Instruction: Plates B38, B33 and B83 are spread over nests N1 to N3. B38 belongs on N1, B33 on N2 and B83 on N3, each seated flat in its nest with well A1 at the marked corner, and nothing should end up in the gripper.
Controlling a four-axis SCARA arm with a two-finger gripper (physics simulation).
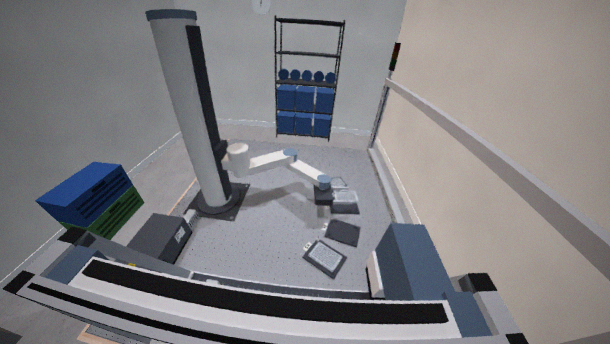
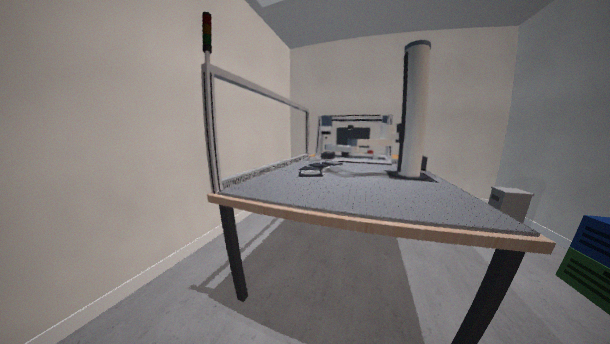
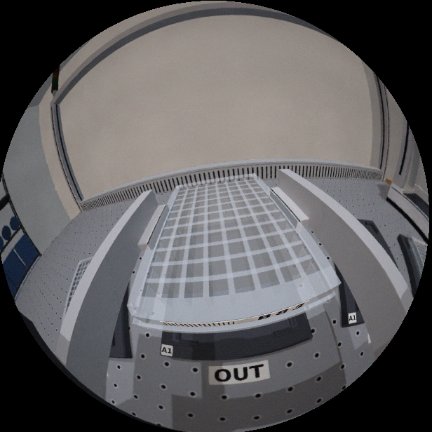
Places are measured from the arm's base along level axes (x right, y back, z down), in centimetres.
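Where they show: gripper, fingertip midpoint: [image 1: 350, 195] [image 2: 308, 158]; arm's base, origin of the base link: [image 1: 219, 199] [image 2: 408, 177].
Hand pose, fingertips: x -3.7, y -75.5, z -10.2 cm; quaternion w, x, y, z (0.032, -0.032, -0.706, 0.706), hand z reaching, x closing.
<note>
Things, the pixels of their top centre, and the offset from my fingertips. "*": a spot on its surface instead.
- clear plate B83, middle of its top: [image 1: 346, 195] dz +0.4, dx +0.2, dy +2.5 cm
- dark nest marked OUT, middle of its top: [image 1: 344, 204] dz +7.4, dx +0.1, dy +2.3 cm
- dark nest, middle of its top: [image 1: 343, 230] dz +7.2, dx +18.7, dy +4.2 cm
- nearest nest, surface spot: [image 1: 332, 271] * dz +6.9, dx +40.3, dy +10.5 cm
- blue-grey block, surface spot: [image 1: 407, 255] * dz -39.8, dx +57.8, dy +4.4 cm
- dark box, surface spot: [image 1: 159, 235] * dz -2.6, dx +39.5, dy +84.8 cm
My gripper [image 1: 342, 196] [image 3: 216, 188] is shut on clear plate B83 [image 1: 347, 195] [image 3: 227, 250], its fingers on both long sides. The plate is held level just above the dark nest marked OUT [image 1: 351, 209] [image 3: 235, 346], roughly aligned with it. Whether they touch is hard to tell. A plate [image 1: 340, 182] [image 3: 78, 280] in the rear nest shows partly behind the gripper. A dark nest [image 1: 343, 232] [image 3: 350, 302] without a plate is on the near side of OUT. Another plate [image 1: 325, 255] lies in the nearest nest [image 1: 333, 272]. These plates' names and nest labels are unreadable.
The arm's column [image 1: 192, 115] [image 2: 417, 110] stands on the perforated table. A blue-grey block [image 1: 407, 255] is near the front right. A dark box [image 1: 159, 235] is at the front left. A rail frame [image 1: 450, 125] [image 2: 255, 89] runs along the plates' side. A gantry [image 1: 260, 295] crosses the front.
</note>
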